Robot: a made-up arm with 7 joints. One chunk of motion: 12 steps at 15 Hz.
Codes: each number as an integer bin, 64 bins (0 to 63) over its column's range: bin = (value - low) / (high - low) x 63, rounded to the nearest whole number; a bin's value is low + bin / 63 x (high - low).
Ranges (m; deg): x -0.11..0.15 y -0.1..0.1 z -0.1..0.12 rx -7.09..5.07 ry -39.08..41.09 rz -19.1..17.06
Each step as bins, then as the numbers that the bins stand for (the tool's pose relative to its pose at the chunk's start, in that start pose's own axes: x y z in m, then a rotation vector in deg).
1 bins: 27 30 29 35 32 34
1 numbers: 0.0014 -0.0048 0.0013 -0.33 1.64 0.41
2 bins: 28 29 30 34 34 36
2 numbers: 0.0056 -0.0079 0.0048 -0.53 4.19 1.56
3 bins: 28 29 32 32 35 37
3 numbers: 0.0056 -0.0079 0.0117 -0.91 5.46 2.14
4 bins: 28 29 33 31 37 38
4 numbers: 0.0056 -0.0079 0.0152 -1.11 8.00 2.71
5 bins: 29 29 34 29 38 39
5 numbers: 0.0097 -0.0079 0.0187 -1.49 9.28 3.28
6 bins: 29 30 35 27 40 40
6 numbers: 0.0097 -0.0048 0.0222 -1.88 11.82 3.86
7 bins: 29 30 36 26 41 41
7 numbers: 0.0097 -0.0048 0.0257 -2.07 13.09 4.43
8 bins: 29 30 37 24 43 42
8 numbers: 0.0097 -0.0048 0.0292 -2.46 15.64 5.01
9 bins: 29 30 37 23 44 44
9 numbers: 0.0097 -0.0048 0.0292 -2.65 16.91 6.15
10 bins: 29 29 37 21 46 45
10 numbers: 0.0097 -0.0079 0.0292 -3.04 19.46 6.73
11 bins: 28 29 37 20 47 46
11 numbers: 0.0056 -0.0079 0.0292 -3.23 20.73 7.30
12 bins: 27 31 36 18 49 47
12 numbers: 0.0014 -0.0016 0.0257 -3.62 23.27 7.88
